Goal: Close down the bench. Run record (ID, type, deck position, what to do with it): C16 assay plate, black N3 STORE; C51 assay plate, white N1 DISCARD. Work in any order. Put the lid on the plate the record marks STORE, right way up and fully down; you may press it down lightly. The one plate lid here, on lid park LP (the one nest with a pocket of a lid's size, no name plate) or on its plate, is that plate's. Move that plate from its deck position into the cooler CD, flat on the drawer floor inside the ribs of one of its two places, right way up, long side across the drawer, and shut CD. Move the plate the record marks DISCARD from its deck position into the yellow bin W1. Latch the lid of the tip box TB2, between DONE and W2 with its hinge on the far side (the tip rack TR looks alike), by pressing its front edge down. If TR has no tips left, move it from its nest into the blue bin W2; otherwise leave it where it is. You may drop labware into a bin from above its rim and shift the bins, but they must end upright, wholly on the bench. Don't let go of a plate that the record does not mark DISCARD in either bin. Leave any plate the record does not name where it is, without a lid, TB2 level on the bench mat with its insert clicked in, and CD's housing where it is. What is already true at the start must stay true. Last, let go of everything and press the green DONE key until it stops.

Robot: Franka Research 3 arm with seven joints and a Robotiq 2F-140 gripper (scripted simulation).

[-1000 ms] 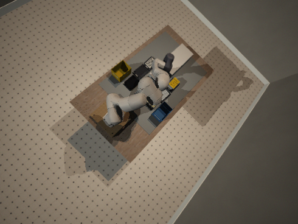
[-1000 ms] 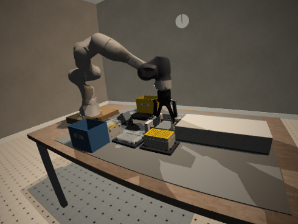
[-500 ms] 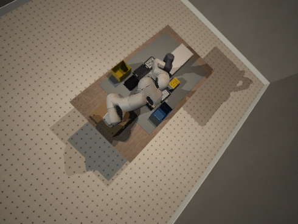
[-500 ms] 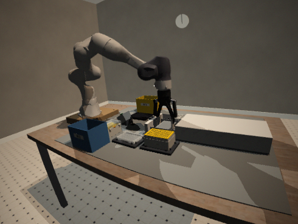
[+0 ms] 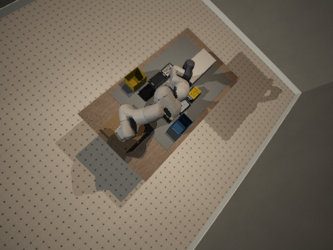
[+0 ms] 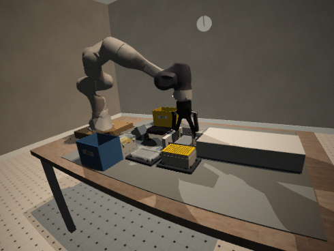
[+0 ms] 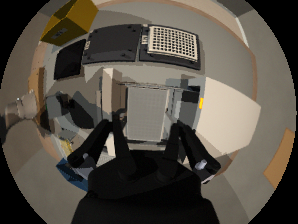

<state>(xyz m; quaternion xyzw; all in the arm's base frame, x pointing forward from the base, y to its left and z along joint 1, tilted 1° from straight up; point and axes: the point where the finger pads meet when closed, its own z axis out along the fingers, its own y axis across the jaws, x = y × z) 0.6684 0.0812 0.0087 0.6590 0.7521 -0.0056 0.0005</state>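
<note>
Right now the cooler drawer is 3 cm ahead of my hand, 1 cm to the left of it and 2 cm below it. Round my hand: tip rack TR: 7 cm ahead, 18 cm to the right, 1 cm above; grey plate lid: 1 cm below; cooler CD: 17 cm ahead, 2 cm to the left, 1 cm below.
</note>
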